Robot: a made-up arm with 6 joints. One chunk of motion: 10 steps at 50 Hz.
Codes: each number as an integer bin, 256 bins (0 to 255) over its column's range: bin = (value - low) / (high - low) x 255, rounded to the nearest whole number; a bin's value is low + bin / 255 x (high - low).
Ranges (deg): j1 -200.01..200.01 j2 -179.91..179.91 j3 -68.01..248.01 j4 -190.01..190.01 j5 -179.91..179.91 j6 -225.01..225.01
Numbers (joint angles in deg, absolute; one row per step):
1: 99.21 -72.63 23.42 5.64 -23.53 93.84
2: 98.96 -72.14 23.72 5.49 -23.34 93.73
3: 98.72 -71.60 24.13 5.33 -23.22 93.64
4: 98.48 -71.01 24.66 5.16 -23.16 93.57
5: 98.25 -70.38 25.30 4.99 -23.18 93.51
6: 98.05 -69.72 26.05 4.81 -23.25 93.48
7: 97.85 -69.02 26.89 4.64 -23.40 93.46
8: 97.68 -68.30 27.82 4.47 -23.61 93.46
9: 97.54 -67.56 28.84 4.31 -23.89 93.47
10: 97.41 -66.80 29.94 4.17 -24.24 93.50
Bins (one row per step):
1: 191 76 74 131 111 181
2: 191 76 74 131 111 181
3: 190 77 74 131 111 181
4: 190 77 75 131 111 181
5: 190 78 75 131 111 180
6: 190 78 76 131 111 180
7: 190 79 77 131 111 180
8: 190 79 77 130 111 180
9: 190 80 78 130 111 180
10: 190 80 79 130 110 180

